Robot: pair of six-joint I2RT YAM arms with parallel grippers.
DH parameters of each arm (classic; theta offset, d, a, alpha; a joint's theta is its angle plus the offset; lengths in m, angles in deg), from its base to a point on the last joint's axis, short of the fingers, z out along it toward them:
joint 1: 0 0.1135 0.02 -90
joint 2: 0 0 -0.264 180
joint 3: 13.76 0 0.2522 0
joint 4: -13.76 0 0.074 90
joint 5: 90 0 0 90
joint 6: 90 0.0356 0 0
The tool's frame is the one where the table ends.
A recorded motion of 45 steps. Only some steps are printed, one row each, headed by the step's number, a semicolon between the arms.
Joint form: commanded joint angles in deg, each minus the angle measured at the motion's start. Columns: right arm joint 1, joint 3, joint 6, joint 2, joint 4, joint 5; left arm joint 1, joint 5, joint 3, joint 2, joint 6, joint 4.
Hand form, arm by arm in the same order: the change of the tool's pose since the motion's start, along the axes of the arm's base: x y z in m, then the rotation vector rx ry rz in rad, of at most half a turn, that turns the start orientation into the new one. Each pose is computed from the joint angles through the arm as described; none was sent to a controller.
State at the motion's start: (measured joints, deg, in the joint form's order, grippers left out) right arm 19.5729 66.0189 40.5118 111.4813 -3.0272 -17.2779; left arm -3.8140 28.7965 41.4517 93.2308 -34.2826 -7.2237
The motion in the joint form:
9: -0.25 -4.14 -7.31 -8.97 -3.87 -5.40; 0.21 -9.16 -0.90 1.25 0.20 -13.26
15: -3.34 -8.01 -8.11 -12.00 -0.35 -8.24; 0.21 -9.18 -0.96 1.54 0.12 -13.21
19: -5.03 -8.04 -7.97 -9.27 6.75 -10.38; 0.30 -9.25 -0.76 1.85 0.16 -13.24
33: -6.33 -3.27 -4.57 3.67 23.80 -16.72; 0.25 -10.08 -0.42 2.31 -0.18 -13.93
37: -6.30 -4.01 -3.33 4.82 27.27 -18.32; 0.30 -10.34 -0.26 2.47 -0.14 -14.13
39: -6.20 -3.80 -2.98 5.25 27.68 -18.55; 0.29 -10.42 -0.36 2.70 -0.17 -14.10
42: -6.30 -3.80 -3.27 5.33 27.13 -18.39; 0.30 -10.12 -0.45 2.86 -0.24 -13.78
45: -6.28 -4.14 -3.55 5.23 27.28 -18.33; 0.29 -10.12 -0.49 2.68 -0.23 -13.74
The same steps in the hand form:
9: -0.0273 -0.0081 0.0327 0.0104 -0.0603 0.1478; -0.0250 0.0078 -0.0211 0.1655 0.2568 0.0641
15: -0.0327 -0.0290 0.0360 0.0486 -0.1051 0.1363; -0.0252 0.0079 -0.0226 0.1659 0.2626 0.0650
19: -0.0187 -0.0351 0.0293 0.0897 -0.1730 0.1320; -0.0243 0.0082 -0.0231 0.1673 0.2647 0.0663
33: 0.0257 -0.0299 -0.0051 0.2195 -0.2752 0.1615; -0.0240 0.0085 -0.0243 0.1802 0.2803 0.0750
37: 0.0259 -0.0288 -0.0110 0.2531 -0.2843 0.1733; -0.0235 0.0088 -0.0245 0.1849 0.2832 0.0768
39: 0.0268 -0.0277 -0.0123 0.2596 -0.2829 0.1750; -0.0240 0.0089 -0.0259 0.1866 0.2885 0.0772
42: 0.0266 -0.0286 -0.0138 0.2532 -0.2759 0.1729; -0.0239 0.0087 -0.0267 0.1812 0.2882 0.0765
45: 0.0255 -0.0288 -0.0145 0.2497 -0.2775 0.1751; -0.0240 0.0087 -0.0260 0.1809 0.2850 0.0764

